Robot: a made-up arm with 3 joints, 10 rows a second.
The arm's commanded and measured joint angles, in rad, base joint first. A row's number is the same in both.
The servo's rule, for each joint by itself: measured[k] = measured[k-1] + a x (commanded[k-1-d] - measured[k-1]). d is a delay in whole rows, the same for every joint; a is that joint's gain. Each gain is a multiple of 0.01, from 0.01 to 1. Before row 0 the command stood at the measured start. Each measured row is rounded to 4 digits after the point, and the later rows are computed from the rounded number. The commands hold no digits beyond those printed.
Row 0, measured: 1.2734, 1.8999, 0.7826
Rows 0 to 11, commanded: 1.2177, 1.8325, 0.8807; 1.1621, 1.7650, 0.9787; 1.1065, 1.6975, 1.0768; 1.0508, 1.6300, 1.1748; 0.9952, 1.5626, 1.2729; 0.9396, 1.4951, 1.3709; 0.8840, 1.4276, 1.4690; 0.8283, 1.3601, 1.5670; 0.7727, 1.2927, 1.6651; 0.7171, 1.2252, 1.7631; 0.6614, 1.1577, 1.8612; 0.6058, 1.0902, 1.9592
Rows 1 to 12, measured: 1.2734, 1.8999, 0.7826; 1.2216, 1.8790, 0.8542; 1.1663, 1.8437, 0.9451; 1.1107, 1.7984, 1.0412; 1.0550, 1.7462, 1.1387; 0.9994, 1.6893, 1.2367; 0.9438, 1.6291, 1.3347; 0.8882, 1.5666, 1.4327; 0.8325, 1.5026, 1.5307; 0.7769, 1.4375, 1.6288; 0.7213, 1.3717, 1.7268; 0.6656, 1.3054, 1.8249
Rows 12 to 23, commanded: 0.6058, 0.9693, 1.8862; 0.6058, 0.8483, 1.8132; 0.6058, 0.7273, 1.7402; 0.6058, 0.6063, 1.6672; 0.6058, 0.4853, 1.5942; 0.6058, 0.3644, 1.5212; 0.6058, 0.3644, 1.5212; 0.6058, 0.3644, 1.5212; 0.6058, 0.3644, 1.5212; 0.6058, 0.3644, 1.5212; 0.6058, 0.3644, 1.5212; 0.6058, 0.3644, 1.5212
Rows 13 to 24, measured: 0.6100, 1.2387, 1.9229; 0.6061, 1.1552, 1.8961; 0.6058, 1.0601, 1.8356; 0.6058, 0.9569, 1.7660; 0.6058, 0.8482, 1.6939; 0.6058, 0.7357, 1.6211; 0.6058, 0.6206, 1.5482; 0.6058, 0.5412, 1.5285; 0.6058, 0.4864, 1.5232; 0.6058, 0.4486, 1.5217; 0.6058, 0.4225, 1.5213; 0.6058, 0.4045, 1.5212
